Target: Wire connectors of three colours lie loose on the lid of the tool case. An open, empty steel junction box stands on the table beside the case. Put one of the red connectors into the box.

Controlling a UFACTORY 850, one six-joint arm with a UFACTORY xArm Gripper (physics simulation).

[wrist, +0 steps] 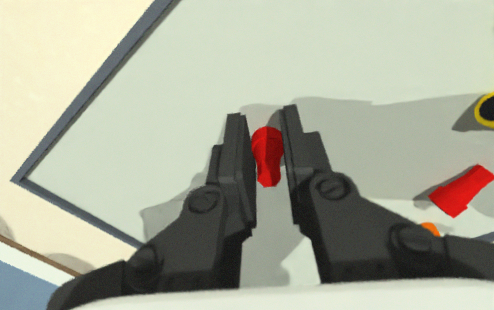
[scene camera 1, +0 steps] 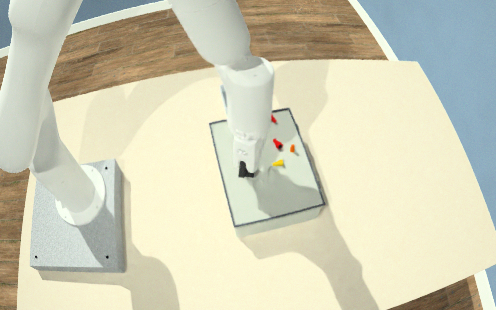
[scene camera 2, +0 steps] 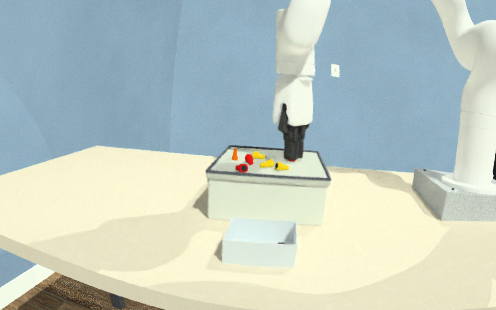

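Observation:
My gripper (scene camera 1: 246, 174) (scene camera 2: 294, 157) (wrist: 266, 136) is shut on a red connector (scene camera 2: 292, 160) (wrist: 268, 150), low over the tool case's lid (scene camera 1: 225, 150) (scene camera 2: 310, 167) (wrist: 150, 125). The connector is upright, wide end down; it is hidden in scene camera 1. A second red connector (scene camera 1: 278, 144) (scene camera 2: 249, 159) (wrist: 460, 192) and a third red connector (scene camera 1: 273, 119) (scene camera 2: 242, 168) lie elsewhere on the lid. The open junction box (scene camera 1: 223, 97) (scene camera 2: 259, 254) stands beside the case, mostly hidden behind the arm in scene camera 1.
An orange connector (scene camera 1: 292, 148) (scene camera 2: 235, 155) (wrist: 430, 230) stands on the lid. A yellow connector (scene camera 1: 278, 163) (scene camera 2: 267, 163) and two more yellow ones lie there too. The lid has a dark raised rim. The arm's grey base plate (scene camera 1: 50, 235) (scene camera 2: 430, 195) stands on the table.

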